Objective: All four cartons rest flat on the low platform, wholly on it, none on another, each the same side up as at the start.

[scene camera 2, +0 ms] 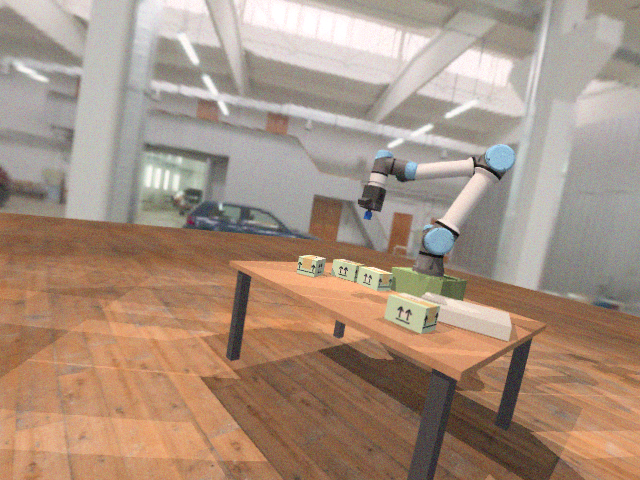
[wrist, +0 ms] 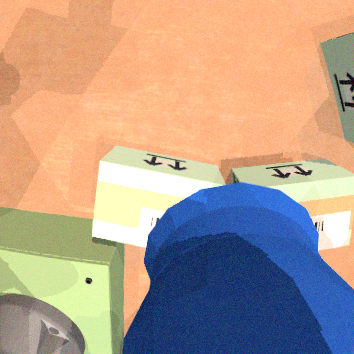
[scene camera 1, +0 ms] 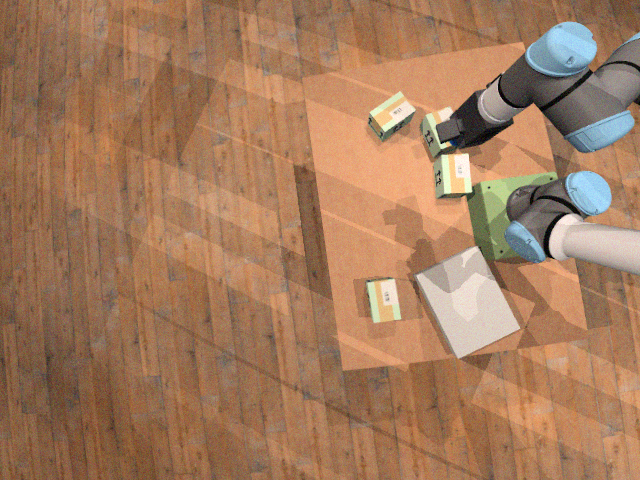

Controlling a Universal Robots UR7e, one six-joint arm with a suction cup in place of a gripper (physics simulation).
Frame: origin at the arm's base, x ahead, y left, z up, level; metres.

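Seen in the pictures: end effector, tool point: [scene camera 2: 367, 219] [wrist: 232, 263] [scene camera 1: 455, 139]; arm's base, origin of the base link: [scene camera 2: 427, 272] [wrist: 34, 333].
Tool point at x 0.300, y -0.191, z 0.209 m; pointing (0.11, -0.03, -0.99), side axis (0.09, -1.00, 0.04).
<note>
Offsets run from my tool point to a thing's top centre. Level surfaces: height alone.
My gripper, a blue suction cup [scene camera 1: 453, 143] [scene camera 2: 367, 214] [wrist: 232, 215], is open and bears no carton; it hangs high above the table. One green and tan carton @(0.235 m down, 0.102 m back, 0.029 m left) [scene camera 1: 455, 175] [scene camera 2: 374, 277] [wrist: 130, 195] stands close by the green base. A second carton @(0.235 m down, 0.099 m back, 0.143 m right) [scene camera 1: 430, 136] [scene camera 2: 345, 269] [wrist: 295, 181] stands near it, partly hidden by the wrist in scene camera 1. A third carton @(0.235 m down, 0.073 m ahead, 0.237 m right) [scene camera 1: 391, 116] [scene camera 2: 310, 265] [wrist: 342, 85] stands apart, turned. A fourth carton @(0.235 m down, 0.218 m ahead, 0.423 m left) [scene camera 1: 383, 300] [scene camera 2: 412, 312] stands on the table beside the low pale grey platform @(0.269 m down, 0.073 m back, 0.476 m left) [scene camera 1: 467, 310] [scene camera 2: 478, 317]. No carton is on the platform.
The green base block [scene camera 1: 488, 206] [scene camera 2: 413, 281] [wrist: 60, 272] under the arm stands between the nearest carton and the platform. The wooden table @(0.317 m down) [scene camera 1: 361, 232] [scene camera 2: 310, 297] [wrist: 200, 90] carries everything; the fourth carton is near its left edge in scene camera 1.
</note>
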